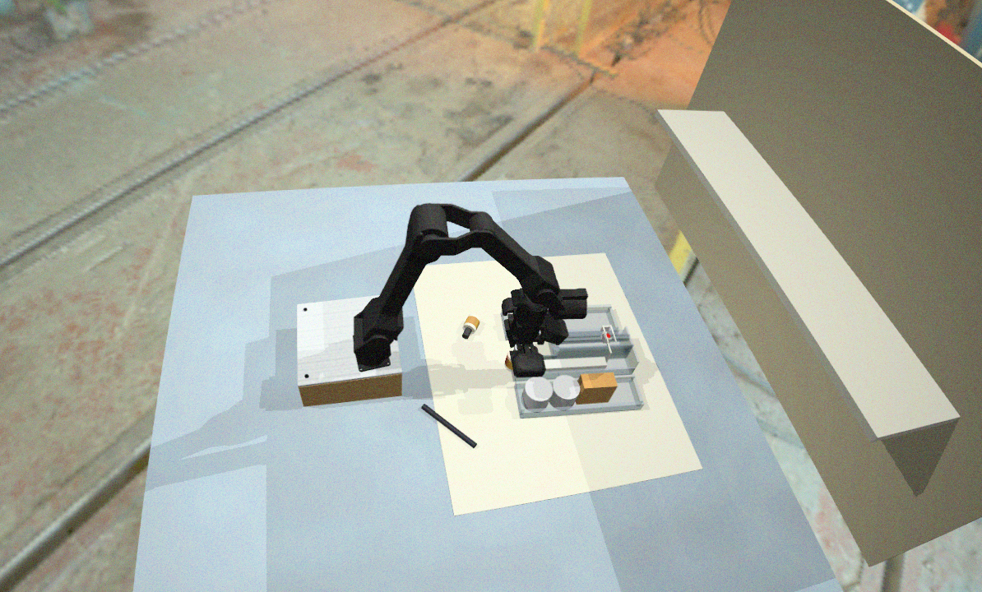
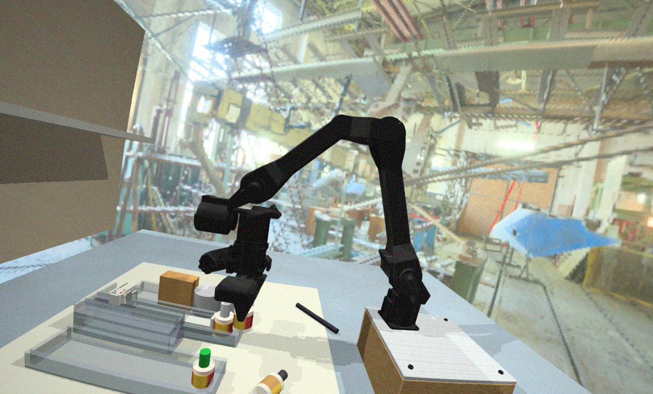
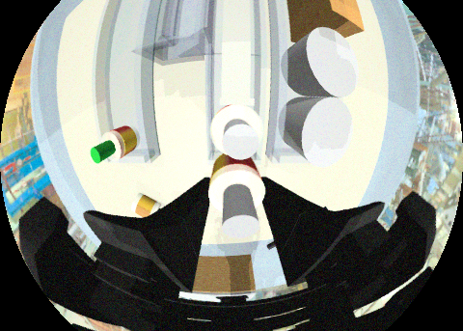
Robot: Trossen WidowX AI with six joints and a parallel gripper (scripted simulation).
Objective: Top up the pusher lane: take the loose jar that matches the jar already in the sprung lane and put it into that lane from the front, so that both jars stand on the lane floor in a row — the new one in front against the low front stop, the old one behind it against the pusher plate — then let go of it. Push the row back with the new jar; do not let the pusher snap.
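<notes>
The small bottle lies 13 cm to the left of my gripper tip, 6 cm behind it and 4 cm below it. From my gripper tip the other things lie so: white pusher plate 15 cm ahead, 1 cm below; then tan box 15 cm ahead, 11 cm to the right, 2 cm below; then black rod 17 cm behind, 10 cm to the right, 5 cm below.
</notes>
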